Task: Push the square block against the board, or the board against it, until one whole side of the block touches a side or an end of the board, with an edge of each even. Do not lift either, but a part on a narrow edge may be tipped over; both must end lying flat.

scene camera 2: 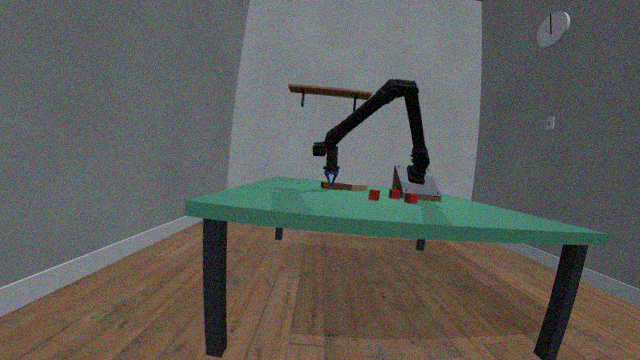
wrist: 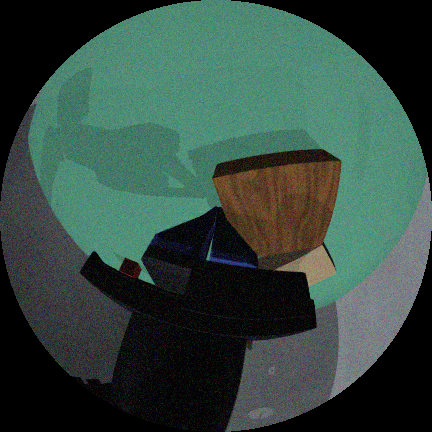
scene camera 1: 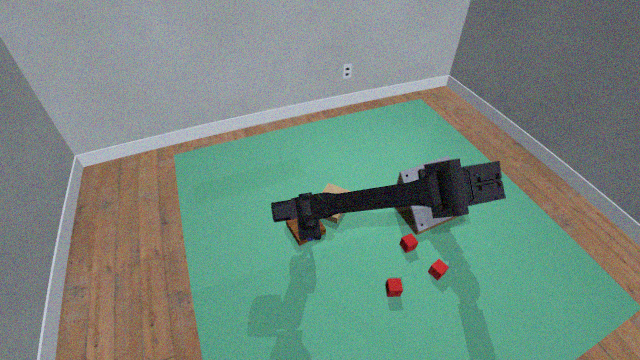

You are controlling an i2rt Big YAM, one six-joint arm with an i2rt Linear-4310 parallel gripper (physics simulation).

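Frame: origin at the arm's base, x ahead, y right, z down, level; centimetres.
Seen in the pictures: gripper, fingertip midpoint: (scene camera 2: 331, 185) (wrist: 217, 212) (scene camera 1: 310, 239); arm's base, link origin: (scene camera 2: 415, 175).
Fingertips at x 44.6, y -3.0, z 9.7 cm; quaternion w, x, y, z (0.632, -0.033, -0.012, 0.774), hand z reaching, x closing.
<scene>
Offsets run from my fingertips to a thing's middle.
The darker brown block {dx +0.0, dy +6.1, dz +0.5 cm} (scene camera 1: 298, 235) (scene camera 2: 327, 185) (wrist: 282, 205) looks roughly square and lies flat. The lighter wooden board {dx -12.4, dy +13.7, dz +0.5 cm} (scene camera 1: 334, 188) (scene camera 2: 358, 188) (wrist: 315, 265) lies flat beside it, turned at an angle to it. They are very close; the arm hides much of the space between them in scene camera 1, and whether they touch is unclear. My gripper (scene camera 1: 310, 239) (scene camera 2: 331, 183) (wrist: 217, 212) is shut and empty, pointing down at a side of the brown block, its tips low near the table. Contact with the block cannot be told.
Red cubes {dx -30.8, dy -11.0, dz +0.0 cm} (scene camera 1: 409, 243) {dx -35.2, dy -22.9, dz +0.0 cm} (scene camera 1: 438, 269) {dx -19.0, dy -23.8, dz +0.0 cm} (scene camera 1: 394, 287) stand on the green table (scene camera 1: 240, 300) (scene camera 2: 300, 215), on the side away from the wall outlet. A wedge with a grey sloping top (scene camera 1: 421, 223) (scene camera 2: 431, 190) stands by the arm's base.
</scene>
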